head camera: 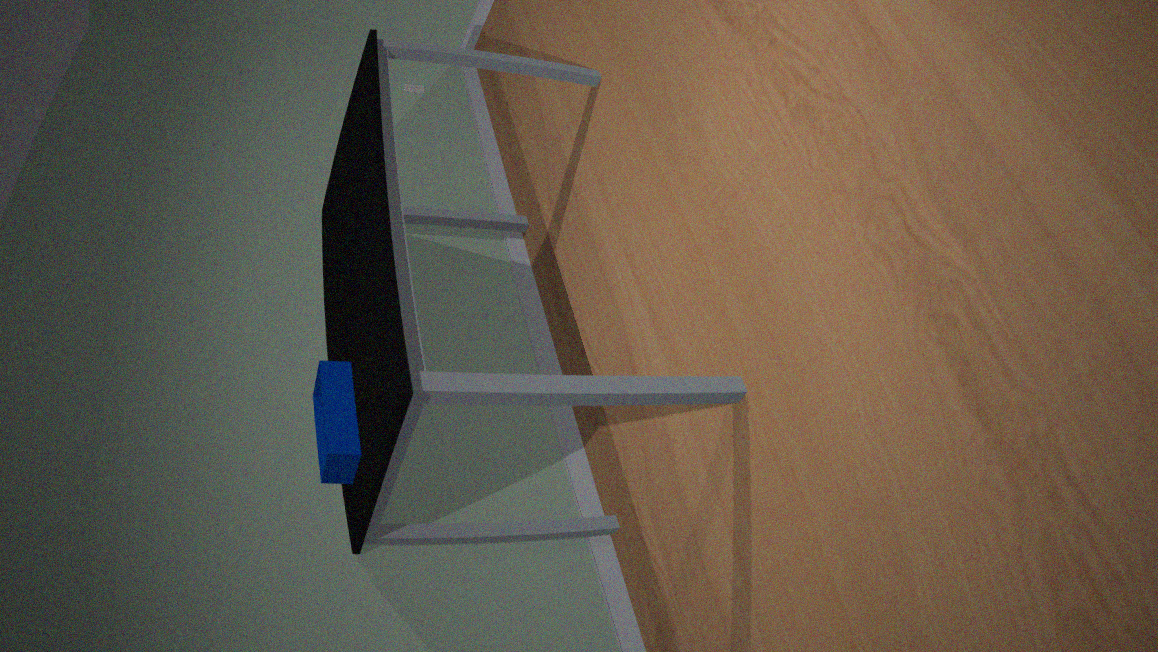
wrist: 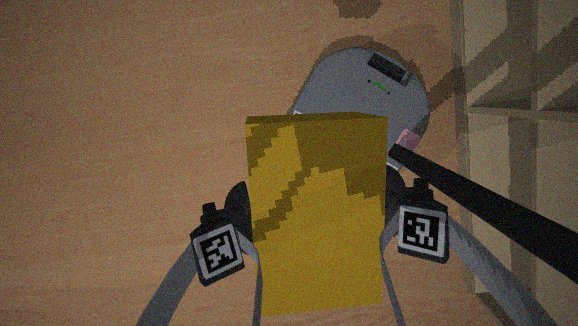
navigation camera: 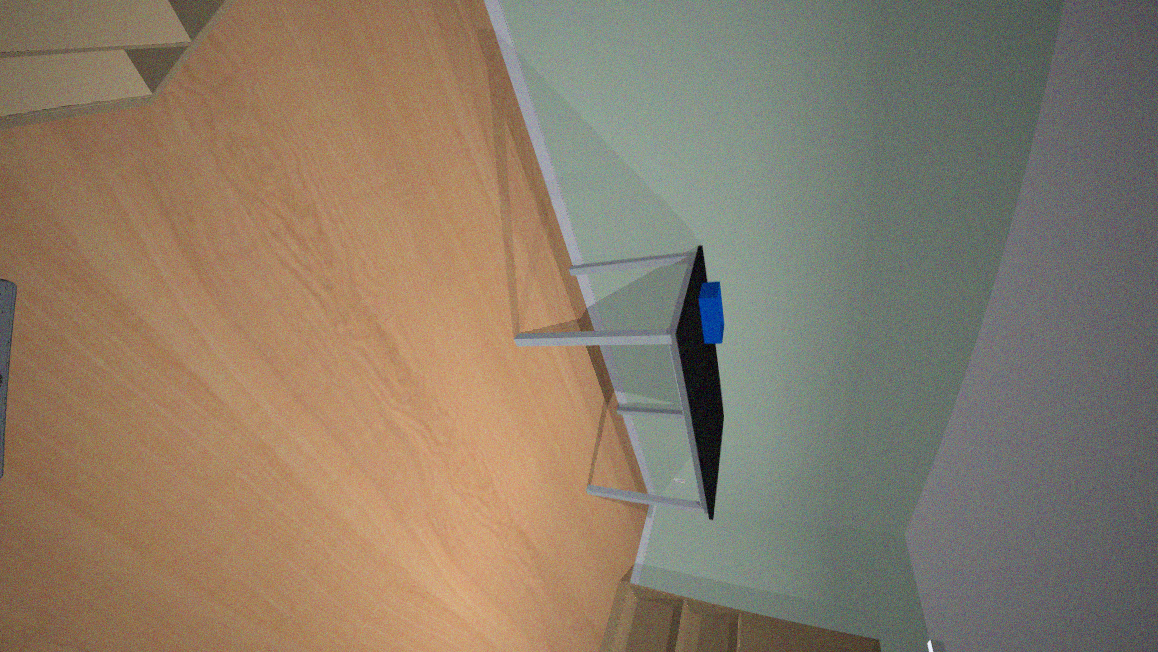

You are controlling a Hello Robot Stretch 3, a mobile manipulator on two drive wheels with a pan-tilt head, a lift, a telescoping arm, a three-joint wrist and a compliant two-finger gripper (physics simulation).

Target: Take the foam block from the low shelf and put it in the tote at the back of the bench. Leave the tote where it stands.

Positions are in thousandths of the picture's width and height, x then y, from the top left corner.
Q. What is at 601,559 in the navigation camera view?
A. A black-topped bench.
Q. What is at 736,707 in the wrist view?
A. My gripper.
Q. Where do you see a black-topped bench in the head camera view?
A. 321,492
